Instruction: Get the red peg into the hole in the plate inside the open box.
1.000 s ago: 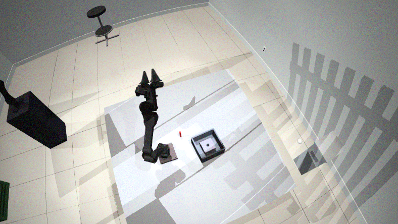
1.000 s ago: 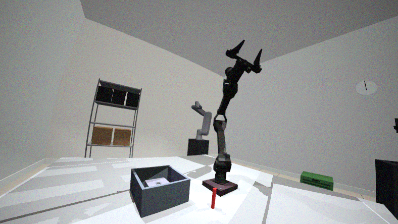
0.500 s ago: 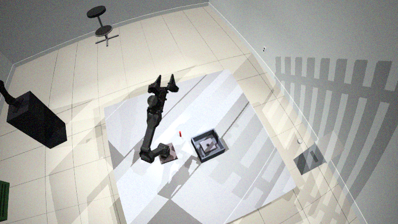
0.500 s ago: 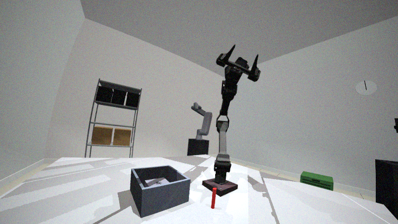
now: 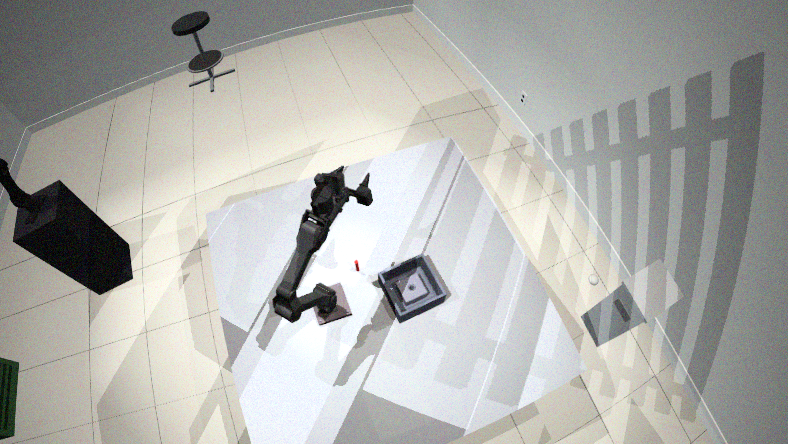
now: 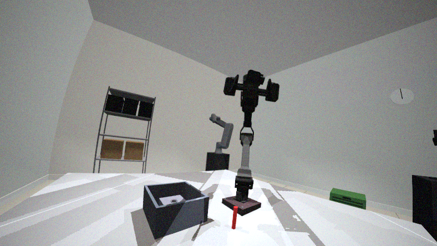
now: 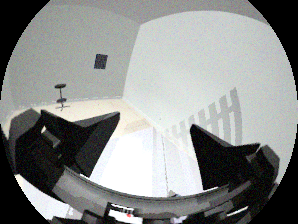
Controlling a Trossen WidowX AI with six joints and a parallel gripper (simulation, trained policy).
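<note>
My gripper tip is now 450 mm above the red peg, 90 mm to the left of it and 80 mm past it. Also, from my gripper tip: grey box 460 mm below, 270 mm to the right, 60 mm ahead.
</note>
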